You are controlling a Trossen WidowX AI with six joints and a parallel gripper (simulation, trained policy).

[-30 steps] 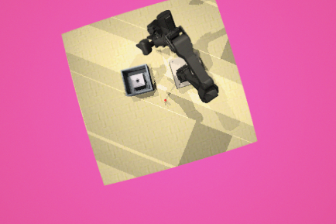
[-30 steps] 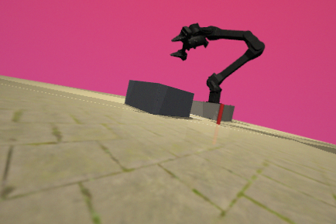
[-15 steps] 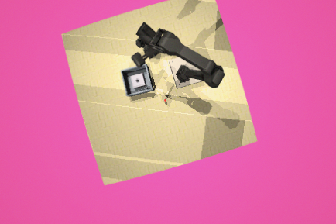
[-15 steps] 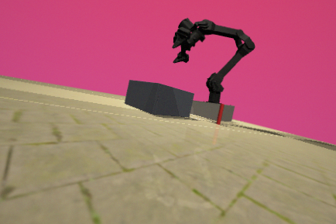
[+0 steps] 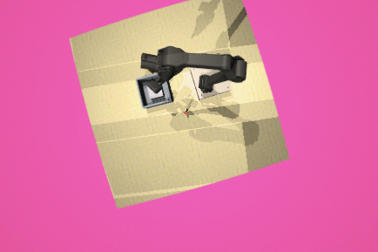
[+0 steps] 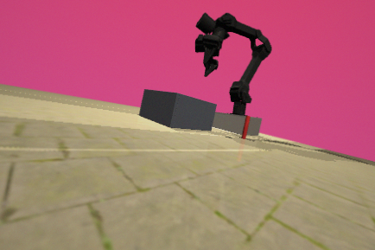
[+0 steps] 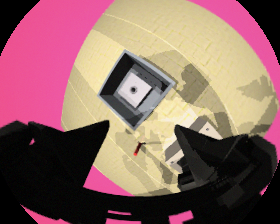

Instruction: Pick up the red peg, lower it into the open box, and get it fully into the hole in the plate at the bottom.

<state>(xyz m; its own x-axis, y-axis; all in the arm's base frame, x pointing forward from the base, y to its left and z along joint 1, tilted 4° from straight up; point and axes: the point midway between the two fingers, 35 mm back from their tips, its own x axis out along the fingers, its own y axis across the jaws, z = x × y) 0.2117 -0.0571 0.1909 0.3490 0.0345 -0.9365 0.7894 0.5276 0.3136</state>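
My gripper tip is 19 cm to the right of the red peg, 18 cm above it and 6 cm past it. Round my gripper tip: grey box (20 cm below, 9 cm ahead).
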